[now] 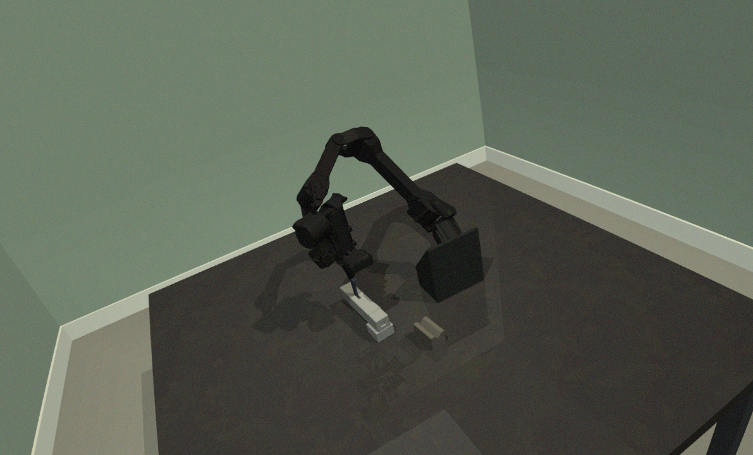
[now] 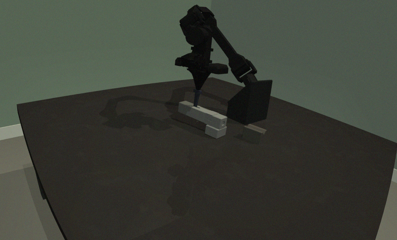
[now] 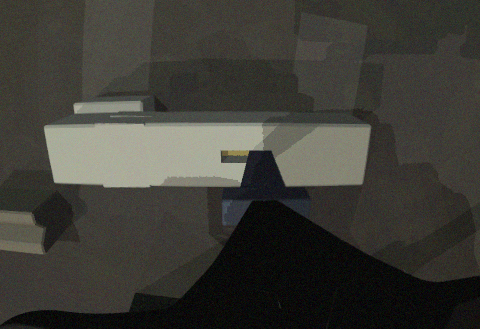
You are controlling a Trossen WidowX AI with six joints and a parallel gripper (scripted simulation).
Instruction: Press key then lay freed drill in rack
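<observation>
The dark blue t-shaped peg lies 30 mm below my gripper tip. Also, from my gripper tip: rack block (190 mm to the left, 110 mm below, 80 mm behind); pale housing (90 mm below, 30 mm to the left).
</observation>
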